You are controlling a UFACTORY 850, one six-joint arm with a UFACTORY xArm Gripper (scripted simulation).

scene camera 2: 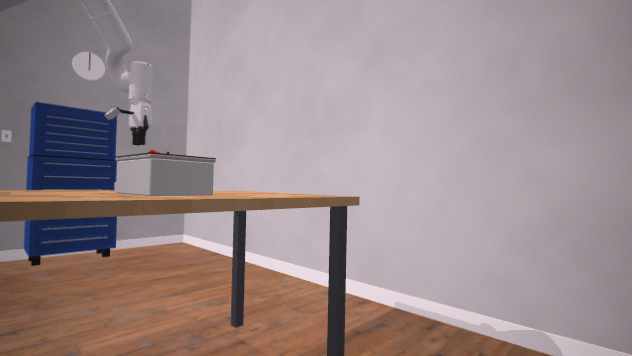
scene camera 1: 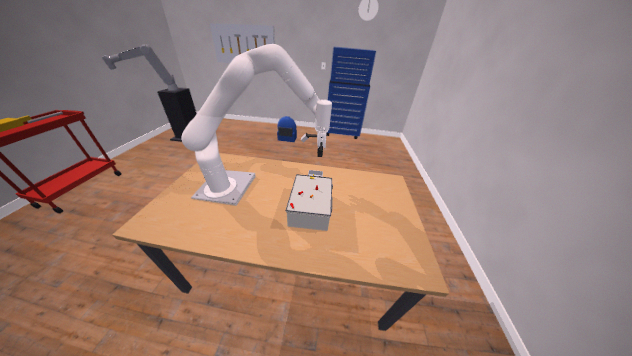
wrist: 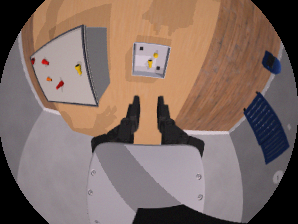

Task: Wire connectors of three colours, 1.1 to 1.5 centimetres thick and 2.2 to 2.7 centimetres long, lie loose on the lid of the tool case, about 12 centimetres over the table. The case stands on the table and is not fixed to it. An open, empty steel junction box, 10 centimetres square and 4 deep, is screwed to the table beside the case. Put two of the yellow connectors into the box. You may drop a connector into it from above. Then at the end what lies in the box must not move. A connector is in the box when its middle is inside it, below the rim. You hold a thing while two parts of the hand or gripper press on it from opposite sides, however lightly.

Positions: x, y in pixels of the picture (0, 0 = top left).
grey tool case: scene camera 2; scene camera 1; wrist 87, 46
same spot on grey tool case: [scene camera 1: 314, 213] = [scene camera 2: 194, 156]
